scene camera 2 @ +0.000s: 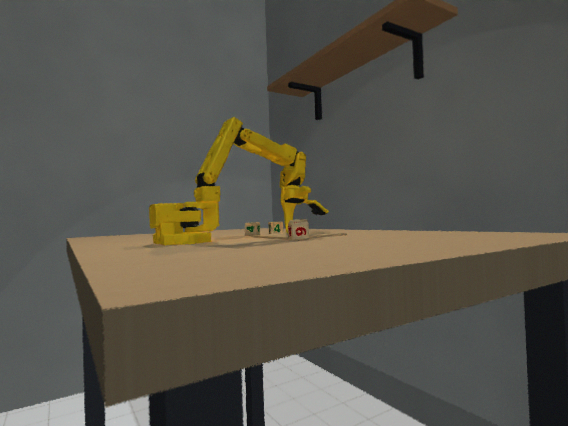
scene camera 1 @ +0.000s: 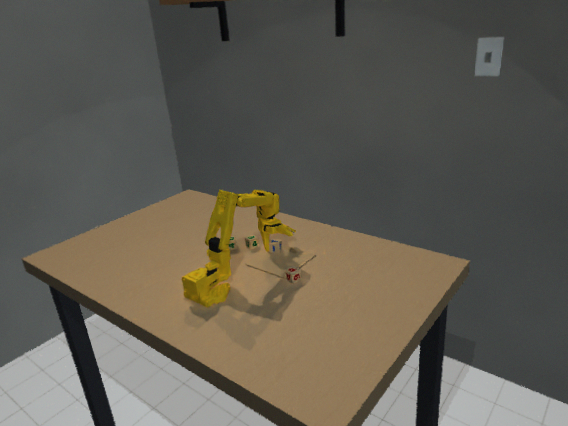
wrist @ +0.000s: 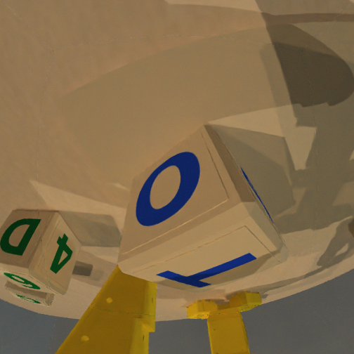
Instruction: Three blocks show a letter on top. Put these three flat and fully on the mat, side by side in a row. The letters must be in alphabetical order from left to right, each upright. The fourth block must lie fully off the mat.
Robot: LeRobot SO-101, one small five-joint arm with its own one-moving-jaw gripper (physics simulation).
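Frame: origin at the arm's base, x ahead, y down, z left, level; metres.
Where they show: hand, tool point: (scene camera 1: 267, 250); arm's base, link origin: (scene camera 2: 192, 241) (scene camera 1: 214, 290).
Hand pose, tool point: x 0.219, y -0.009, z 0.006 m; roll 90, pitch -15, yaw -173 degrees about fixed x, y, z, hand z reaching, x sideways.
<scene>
Each offset is from my tool point to the top centre of the thing. Level surfaces: height alone.
My gripper (scene camera 1: 281, 240) (scene camera 2: 306, 221) is wide open, its moving jaw out of the wrist view. The fixed jaw points down beside the blue-lettered block @[dx +0.016, dy -0.026, dz -0.015 m] (scene camera 1: 276, 245) (wrist: 195, 215). That block shows O and T in the wrist view, partly covers the jaw's tip there, and is not between closed jaws. A green-marked block @[dx +0.006, dy -0.021, dz +0.066 m] (scene camera 1: 251, 242) (scene camera 2: 275, 228) (wrist: 42, 250) shows D, 4 and 6. Another green-marked block @[dx -0.031, dy -0.021, dz +0.115 m] (scene camera 1: 231, 243) (scene camera 2: 252, 228) (wrist: 30, 296) is behind it. The red-marked block @[dx -0.074, dy -0.021, dz -0.148 m] (scene camera 1: 292, 275) (scene camera 2: 299, 230) covers the near corner of the table-coloured mat @[dx -0.015, dy +0.005, dz -0.058 m] (scene camera 1: 265, 271).
The arm base (scene camera 1: 202, 287) (scene camera 2: 182, 225) stands on the wooden table @[dy +0.008 m] (scene camera 1: 150, 300) (scene camera 2: 350, 260), left of the blocks in both scene views. Arm shadows fall across the mat area. A wall shelf (scene camera 2: 350, 55) is high above the table.
</scene>
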